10 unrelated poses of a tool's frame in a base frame.
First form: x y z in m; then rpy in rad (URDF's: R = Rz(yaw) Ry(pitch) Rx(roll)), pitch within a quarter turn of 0, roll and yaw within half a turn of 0.
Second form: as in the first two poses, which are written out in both.
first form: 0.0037, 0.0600, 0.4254, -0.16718, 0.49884, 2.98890
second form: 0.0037, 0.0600, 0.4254, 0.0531, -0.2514, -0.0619, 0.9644
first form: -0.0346, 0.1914, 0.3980, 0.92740, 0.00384, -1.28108
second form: -0.0346, 0.1914, 0.3980, 0.7166, 0.3596, -0.2659, -0.5352
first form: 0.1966, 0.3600, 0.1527, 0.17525, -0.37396, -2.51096
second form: 0.1966, 0.3600, 0.1527, 0.3190, -0.1494, -0.1392, -0.9255
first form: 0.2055, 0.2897, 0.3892, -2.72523, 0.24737, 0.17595
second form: 0.2055, 0.2897, 0.3892, 0.1937, -0.9694, -0.0599, 0.1383
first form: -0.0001, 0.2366, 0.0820, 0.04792, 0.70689, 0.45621
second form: -0.0001, 0.2366, 0.0820, 0.9155, -0.0564, 0.3422, 0.2040
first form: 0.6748, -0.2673, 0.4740, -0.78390, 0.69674, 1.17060
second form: 0.6748, -0.2673, 0.4740, 0.6520, -0.4736, 0.0646, 0.5886
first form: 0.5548, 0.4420, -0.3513, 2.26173, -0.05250, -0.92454
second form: 0.5548, 0.4420, -0.3513, 0.3916, 0.8046, -0.4134, -0.1686
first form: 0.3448, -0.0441, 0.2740, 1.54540, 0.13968, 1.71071
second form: 0.3448, -0.0441, 0.2740, 0.5053, 0.4191, 0.5584, 0.5072
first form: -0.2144, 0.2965, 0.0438, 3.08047, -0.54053, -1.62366
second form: -0.2144, 0.2965, 0.0438, 0.2139, 0.6570, -0.7045, 0.1623
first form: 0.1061, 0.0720, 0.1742, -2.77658, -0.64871, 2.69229
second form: 0.1061, 0.0720, 0.1742, 0.3439, -0.1513, -0.9216, 0.0979
